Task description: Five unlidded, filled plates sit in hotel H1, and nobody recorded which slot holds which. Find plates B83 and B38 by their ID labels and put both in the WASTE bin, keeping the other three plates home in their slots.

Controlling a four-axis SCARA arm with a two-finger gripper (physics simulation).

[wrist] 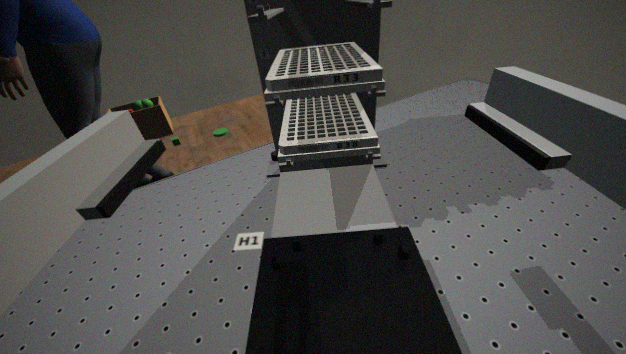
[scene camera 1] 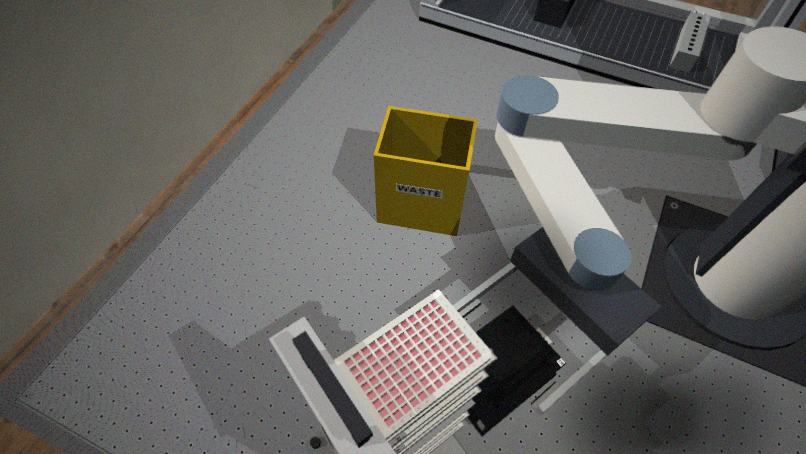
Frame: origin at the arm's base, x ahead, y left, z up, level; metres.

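Seen in the pictures: gripper, fingertip midpoint: (wrist: pixel 311 109); arm's base, link origin: (scene camera 1: pixel 731 286).
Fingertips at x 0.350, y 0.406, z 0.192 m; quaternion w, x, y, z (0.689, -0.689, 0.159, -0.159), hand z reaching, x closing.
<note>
Offsets run from my fingertips to a thing's middle. "spot": to the spot under its first point. Level surfaces: height alone.
Hotel H1 {dx +0.093, dy +0.145, dz +0.055 m} (scene camera 1: pixel 310 383) (wrist: pixel 320 22) stands at the lower middle in the scene view, with several plates stacked in its slots. Its top plate {dx +0.070, dy +0.114, dz +0.202 m} (scene camera 1: pixel 417 360) has pink-filled wells; its label cannot be read there. In the wrist view, a plate {dx +0.070, dy +0.114, dz -0.011 m} (wrist: pixel 325 62) labelled R33 sits above a lower plate {dx +0.070, dy +0.114, dz -0.064 m} (wrist: pixel 327 120), whose small blurred label looks like B38. No label reading B83 is legible. My gripper (scene camera 1: pixel 505 352) (wrist: pixel 311 109) is open and empty, its fingers wide apart, in front of the hotel and above the black pad. The yellow WASTE bin {dx +0.238, dy -0.308, dz -0.080 m} (scene camera 1: pixel 420 214) stands upright behind the hotel.
A black pad {spot: dx -0.031, dy -0.049, dz -0.119 m} (scene camera 1: pixel 510 366) (wrist: pixel 350 295) lies in front of the hotel, beside the H1 tag {dx -0.043, dy +0.110, dz -0.179 m} (wrist: pixel 248 241). A dark railed deck {dz -0.130 m} (scene camera 1: pixel 620 42) is at the upper right. A person (wrist: pixel 65 75) and a cardboard box (wrist: pixel 157 120) are beyond the table.
</note>
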